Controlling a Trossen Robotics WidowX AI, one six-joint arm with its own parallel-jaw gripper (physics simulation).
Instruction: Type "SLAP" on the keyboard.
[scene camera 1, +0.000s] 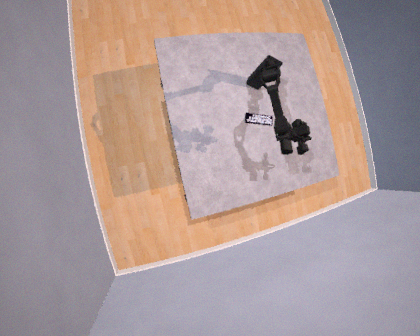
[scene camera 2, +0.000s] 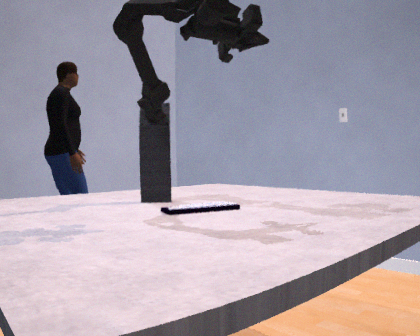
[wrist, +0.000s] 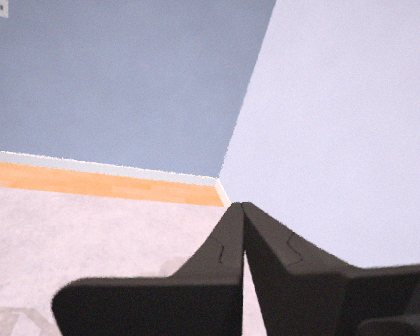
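Pixels of known places: gripper, fingertip midpoint: (scene camera 1: 311, 138) (scene camera 2: 268, 41) (wrist: 240, 211); arm's base at its link origin: (scene camera 1: 271, 65) (scene camera 2: 153, 114).
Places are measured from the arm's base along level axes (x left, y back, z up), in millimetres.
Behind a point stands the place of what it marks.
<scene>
A small dark keyboard (scene camera 1: 259, 119) @(z -281, x -93, y -264 mm) (scene camera 2: 201, 208) @(z -284, x -118, y -286 mm) with pale keys lies flat on the table, beside the arm's dark post. It does not show in the wrist view. My black gripper (scene camera 2: 267, 41) @(z 147, x -93, y -490 mm) (wrist: 240, 211) @(z 147, x -93, y -490 mm) is shut, its two fingertips touching, with nothing between them. In scene camera 2 it hangs high above the table, up and to the right of the keyboard, well apart from it. In the wrist view the fingertips stand in front of the room's corner and the table's far edge. Single letters on the keys are too small to read.
The keyboard lies on a pale, mottled table (scene camera 1: 215, 175) @(z -296, x -565, y -471 mm) (scene camera 2: 125, 280) @(z -296, x -644, y -562 mm) (wrist: 100, 235) @(z -296, x 354, y -511 mm). The arm is mounted on a tall dark post (scene camera 2: 155, 160) @(z -156, x -15, y -21 mm). A person (scene camera 2: 64, 120) in a black top stands behind the table at the left. Shadows of the arm fall across the tabletop.
</scene>
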